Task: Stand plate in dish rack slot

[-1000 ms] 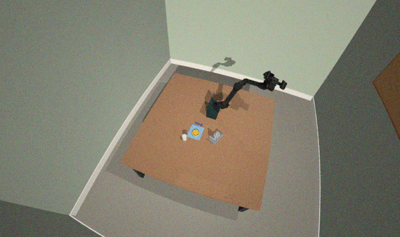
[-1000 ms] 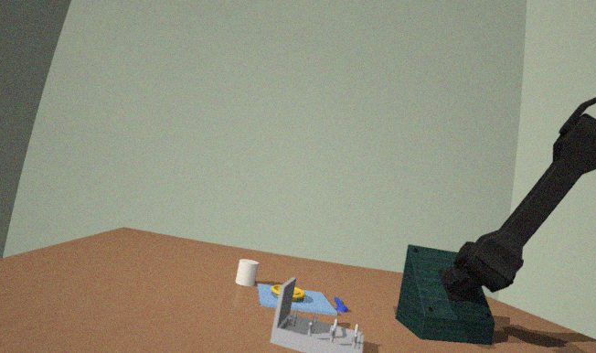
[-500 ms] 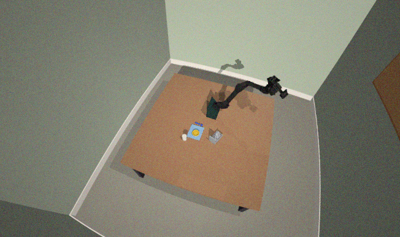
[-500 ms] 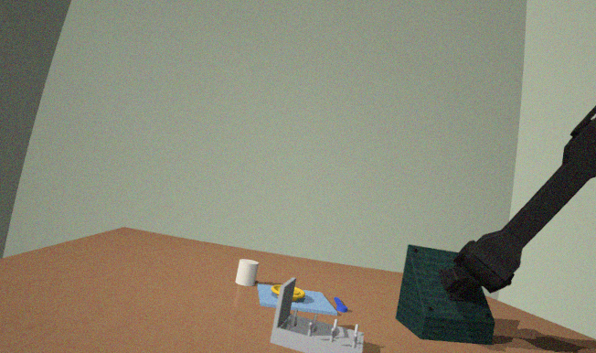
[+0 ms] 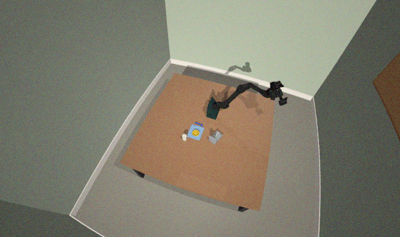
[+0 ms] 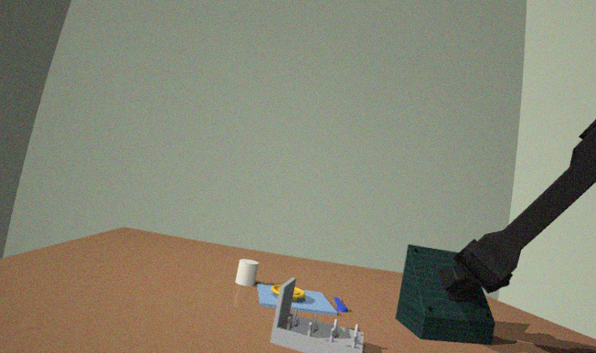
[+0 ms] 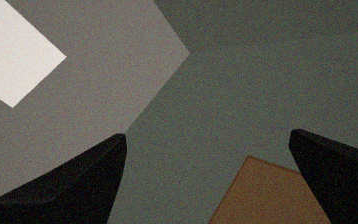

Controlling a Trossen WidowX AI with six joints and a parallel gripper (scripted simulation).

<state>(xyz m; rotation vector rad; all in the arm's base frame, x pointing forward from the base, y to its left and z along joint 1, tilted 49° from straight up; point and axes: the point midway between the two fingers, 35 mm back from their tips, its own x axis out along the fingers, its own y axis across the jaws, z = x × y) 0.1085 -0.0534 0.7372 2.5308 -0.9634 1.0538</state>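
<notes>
Now: gripper tip 150 mm short of the yellow plate, 630 mm to the left of it and 630 mm above it. The rest, counted from my gripper tip: blue spoon: 30 mm ahead, 620 mm to the right, 640 mm below; then light-blue pad: 130 mm ahead, 630 mm to the right, 640 mm below; then grey dish rack: 140 mm ahead, 430 mm to the right, 620 mm below.
</notes>
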